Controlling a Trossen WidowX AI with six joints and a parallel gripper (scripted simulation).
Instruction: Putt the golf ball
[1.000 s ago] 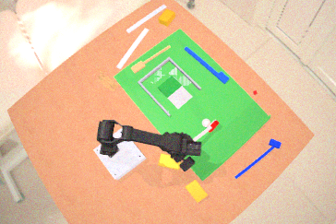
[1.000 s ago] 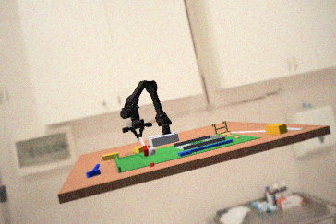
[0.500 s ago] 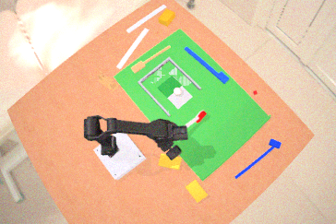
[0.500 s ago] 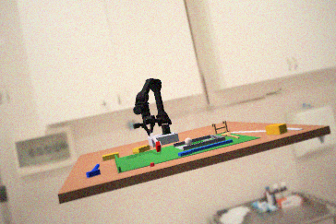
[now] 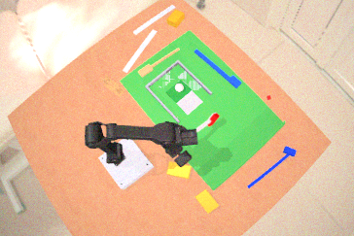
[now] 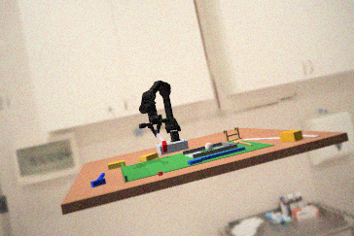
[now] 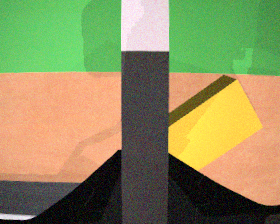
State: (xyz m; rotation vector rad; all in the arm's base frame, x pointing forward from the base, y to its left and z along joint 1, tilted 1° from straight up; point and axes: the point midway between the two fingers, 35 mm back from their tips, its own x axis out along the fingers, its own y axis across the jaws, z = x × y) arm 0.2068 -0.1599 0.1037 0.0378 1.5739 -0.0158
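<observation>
The red putter is 12 cm ahead of my gripper tip and 1 cm below it. From my gripper tip the other things lie so: wooden gate 1 cm ahead, 47 cm to the left, 9 cm below; green mat 27 cm ahead, 10 cm to the left, 12 cm below; white golf ball 24 cm ahead, 23 cm to the left, 10 cm below.
</observation>
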